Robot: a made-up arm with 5 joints.
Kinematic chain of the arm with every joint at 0, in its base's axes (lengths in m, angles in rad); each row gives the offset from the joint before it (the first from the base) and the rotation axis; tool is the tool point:
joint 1: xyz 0 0 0.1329 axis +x
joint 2: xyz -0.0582 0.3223 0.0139 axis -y
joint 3: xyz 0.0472 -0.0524 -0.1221 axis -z
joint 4: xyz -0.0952 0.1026 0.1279 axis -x
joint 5: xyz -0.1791 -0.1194 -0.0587 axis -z
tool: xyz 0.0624 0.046 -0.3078
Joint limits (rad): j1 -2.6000..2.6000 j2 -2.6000..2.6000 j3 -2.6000..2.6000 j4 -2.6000..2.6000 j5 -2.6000..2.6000
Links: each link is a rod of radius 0.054 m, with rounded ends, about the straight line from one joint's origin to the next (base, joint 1, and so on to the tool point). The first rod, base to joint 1, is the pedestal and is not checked.
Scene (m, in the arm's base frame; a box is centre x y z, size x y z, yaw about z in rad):
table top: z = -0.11
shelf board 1: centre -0.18 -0.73 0 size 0.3 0.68 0.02 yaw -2.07
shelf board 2: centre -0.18 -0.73 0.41 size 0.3 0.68 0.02 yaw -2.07
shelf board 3: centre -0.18 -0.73 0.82 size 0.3 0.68 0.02 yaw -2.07
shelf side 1: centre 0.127 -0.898 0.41 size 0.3 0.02 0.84 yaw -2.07
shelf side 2: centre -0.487 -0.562 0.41 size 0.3 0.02 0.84 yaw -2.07
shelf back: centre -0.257 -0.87 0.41 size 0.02 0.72 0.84 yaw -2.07
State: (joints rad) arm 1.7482 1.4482 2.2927 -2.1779 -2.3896
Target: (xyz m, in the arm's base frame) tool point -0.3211 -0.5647 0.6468
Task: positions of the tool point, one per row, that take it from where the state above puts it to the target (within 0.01 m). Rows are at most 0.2 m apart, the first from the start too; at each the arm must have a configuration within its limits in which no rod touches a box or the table.
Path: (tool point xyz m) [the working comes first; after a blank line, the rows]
Joints at the target: 1.6723 1.7653 1.6833 -2.2940 -2.4497
Straight joint move there: touches shelf board 2.

1: 0.0341 -0.6738 0.2390
2: 0.1673 -0.6351 0.2451
3: 0.2886 -0.5689 0.2567
4: 0.3925 -0.4784 0.2727
5: 0.4739 -0.3679 0.2919
6: 0.5289 -0.2426 0.3134
7: 0.4741 -0.3671 0.3482
8: 0.3878 -0.4728 0.3991
9: 0.2748 -0.5499 0.4631
10: 0.1420 -0.5905 0.5354
11: -0.0012 -0.5893 0.6102
12: -0.1442 -0.5450 0.6809
13: -0.3211 -0.5647 0.6468

